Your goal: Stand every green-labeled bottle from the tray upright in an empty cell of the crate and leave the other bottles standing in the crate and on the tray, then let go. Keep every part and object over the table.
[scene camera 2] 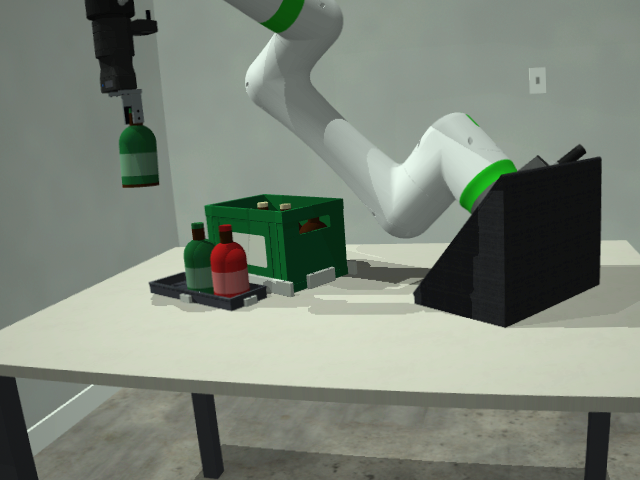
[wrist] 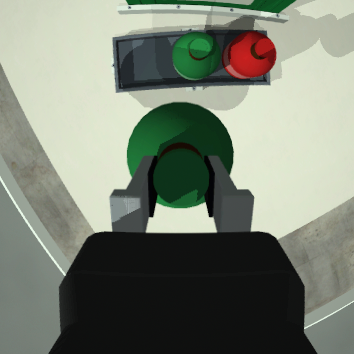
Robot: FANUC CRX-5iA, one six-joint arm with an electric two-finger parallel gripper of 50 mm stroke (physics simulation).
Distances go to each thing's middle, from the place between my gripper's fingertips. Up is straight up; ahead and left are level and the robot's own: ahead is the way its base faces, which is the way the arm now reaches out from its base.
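I see that the red bottle [scene camera 2: 229, 268] is 160 mm behind my hand and 300 mm below it.
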